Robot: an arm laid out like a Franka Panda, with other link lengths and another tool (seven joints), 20 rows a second.
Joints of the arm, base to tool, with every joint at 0 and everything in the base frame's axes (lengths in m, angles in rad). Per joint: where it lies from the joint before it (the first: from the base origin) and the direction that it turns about. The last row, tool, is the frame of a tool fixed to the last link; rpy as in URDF.
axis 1: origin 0.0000 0.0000 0.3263 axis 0 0 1
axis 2: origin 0.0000 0.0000 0.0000 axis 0 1 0
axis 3: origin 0.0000 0.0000 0.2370 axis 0 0 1
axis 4: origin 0.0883 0.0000 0.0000 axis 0 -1 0
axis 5: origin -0.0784 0.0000 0.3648 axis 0 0 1
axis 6: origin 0.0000 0.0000 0.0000 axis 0 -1 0
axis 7: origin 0.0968 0.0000 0.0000 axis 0 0 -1
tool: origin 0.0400 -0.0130 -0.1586 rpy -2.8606 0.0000 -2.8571
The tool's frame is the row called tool.
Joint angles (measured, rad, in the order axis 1, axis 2, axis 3, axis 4, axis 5, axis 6, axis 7), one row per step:
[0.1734 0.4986 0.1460 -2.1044 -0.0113 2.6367 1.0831]
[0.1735 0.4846 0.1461 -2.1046 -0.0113 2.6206 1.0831]
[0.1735 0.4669 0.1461 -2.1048 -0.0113 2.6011 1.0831]
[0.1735 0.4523 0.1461 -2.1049 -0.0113 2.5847 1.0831]
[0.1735 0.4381 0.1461 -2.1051 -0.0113 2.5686 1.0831]
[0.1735 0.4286 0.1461 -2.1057 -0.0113 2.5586 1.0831]
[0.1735 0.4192 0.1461 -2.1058 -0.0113 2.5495 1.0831]
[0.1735 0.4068 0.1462 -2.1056 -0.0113 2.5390 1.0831]
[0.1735 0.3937 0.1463 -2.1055 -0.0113 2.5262 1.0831]
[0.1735 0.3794 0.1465 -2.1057 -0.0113 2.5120 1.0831]
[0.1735 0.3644 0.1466 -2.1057 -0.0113 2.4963 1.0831]
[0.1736 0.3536 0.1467 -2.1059 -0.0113 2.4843 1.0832]
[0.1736 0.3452 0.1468 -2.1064 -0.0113 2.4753 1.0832]
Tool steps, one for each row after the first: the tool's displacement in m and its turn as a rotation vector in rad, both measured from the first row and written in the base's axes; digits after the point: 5 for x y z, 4 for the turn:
[0.00105 0.00006 0.00593 -0.0025 0.0017 0.0012]
[0.00245 0.00000 0.01357 -0.0055 0.0030 0.0024]
[0.00348 -0.00008 0.01989 -0.0081 0.0043 0.0034]
[0.00433 -0.00019 0.02599 -0.0107 0.0057 0.0043]
[0.00478 -0.00030 0.02999 -0.0123 0.0065 0.0049]
[0.00550 -0.00032 0.03422 -0.0136 0.0059 0.0054]
[0.00673 -0.00022 0.04011 -0.0146 0.0035 0.0060]
[0.00767 -0.00021 0.04612 -0.0163 0.0026 0.0067]
[0.00843 -0.00021 0.05254 -0.0182 0.0022 0.0076]
[0.00912 -0.00031 0.05928 -0.0205 0.0024 0.0084]
[0.00934 -0.00037 0.06399 -0.0224 0.0033 0.0090]
[0.00942 -0.00048 0.06755 -0.0239 0.0040 0.0095]

